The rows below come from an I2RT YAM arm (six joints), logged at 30 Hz.
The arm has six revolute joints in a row. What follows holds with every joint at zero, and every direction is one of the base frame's.
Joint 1 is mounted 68 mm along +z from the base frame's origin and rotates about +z.
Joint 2 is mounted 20 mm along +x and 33.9 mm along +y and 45.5 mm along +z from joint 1 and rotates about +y.
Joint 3 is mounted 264 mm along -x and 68.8 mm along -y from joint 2 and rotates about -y.
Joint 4 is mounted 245 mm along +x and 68.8 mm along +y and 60 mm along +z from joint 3 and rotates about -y.
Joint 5 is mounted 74 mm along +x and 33.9 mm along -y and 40.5 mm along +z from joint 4 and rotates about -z.
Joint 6 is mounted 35.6 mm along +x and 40.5 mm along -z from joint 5 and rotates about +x.
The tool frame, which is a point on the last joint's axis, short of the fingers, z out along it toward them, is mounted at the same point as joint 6; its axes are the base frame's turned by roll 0, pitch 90 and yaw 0 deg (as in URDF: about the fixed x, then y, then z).
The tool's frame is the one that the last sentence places.
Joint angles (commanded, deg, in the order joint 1, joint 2, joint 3, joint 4, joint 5, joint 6), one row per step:
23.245, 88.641, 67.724, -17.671, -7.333, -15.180
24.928, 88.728, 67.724, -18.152, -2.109, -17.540
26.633, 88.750, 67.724, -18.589, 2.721, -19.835
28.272, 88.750, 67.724, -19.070, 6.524, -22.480
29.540, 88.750, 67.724, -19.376, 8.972, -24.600
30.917, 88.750, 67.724, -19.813, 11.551, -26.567
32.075, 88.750, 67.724, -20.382, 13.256, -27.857
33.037, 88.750, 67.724, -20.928, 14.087, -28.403
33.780, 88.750, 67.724, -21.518, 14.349, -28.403
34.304, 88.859, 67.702, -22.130, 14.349, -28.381
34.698, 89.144, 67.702, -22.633, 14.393, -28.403
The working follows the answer.
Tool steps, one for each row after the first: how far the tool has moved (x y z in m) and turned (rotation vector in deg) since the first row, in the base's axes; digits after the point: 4 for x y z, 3 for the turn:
-0.0031, 0.0063, -0.0014, -4.817, -1.745, -0.908
-0.0067, 0.0128, -0.0021, -9.374, -3.437, -1.481
-0.0108, 0.0192, -0.0027, -13.621, -4.967, -1.063
-0.0142, 0.0244, -0.0030, -16.652, -6.107, -0.299
-0.0181, 0.0300, -0.0035, -19.729, -7.120, 0.411
-0.0218, 0.0347, -0.0042, -21.892, -7.597, 1.181
-0.0252, 0.0388, -0.0048, -23.007, -7.665, 1.956
-0.0281, 0.0421, -0.0056, -23.433, -7.379, 2.608
-0.0303, 0.0444, -0.0072, -23.783, -6.865, 3.262
-0.0315, 0.0464, -0.0095, -24.227, -6.312, 3.794

Tool pose at each row, in the base's axes (x y z in m, rotation vector in deg; rounded; the steps above come from the unrounded poses):
0.3193, 0.1421, 0.2778, -46.092, 120.204, 12.581
0.3162, 0.1484, 0.2764, -47.867, 120.069, 6.332
0.3126, 0.1549, 0.2757, -49.778, 119.619, 0.542
0.3085, 0.1613, 0.2751, -52.518, 118.754, -4.337
0.3051, 0.1665, 0.2748, -54.930, 117.831, -7.596
0.3012, 0.1721, 0.2743, -57.288, 116.975, -10.892
0.2975, 0.1768, 0.2737, -59.243, 116.455, -12.984
0.2941, 0.1809, 0.2730, -60.668, 116.205, -13.800
0.2912, 0.1841, 0.2722, -61.629, 116.276, -13.813
0.2890, 0.1865, 0.2706, -62.580, 116.560, -13.659
0.2878, 0.1885, 0.2683, -63.458, 116.933, -13.659

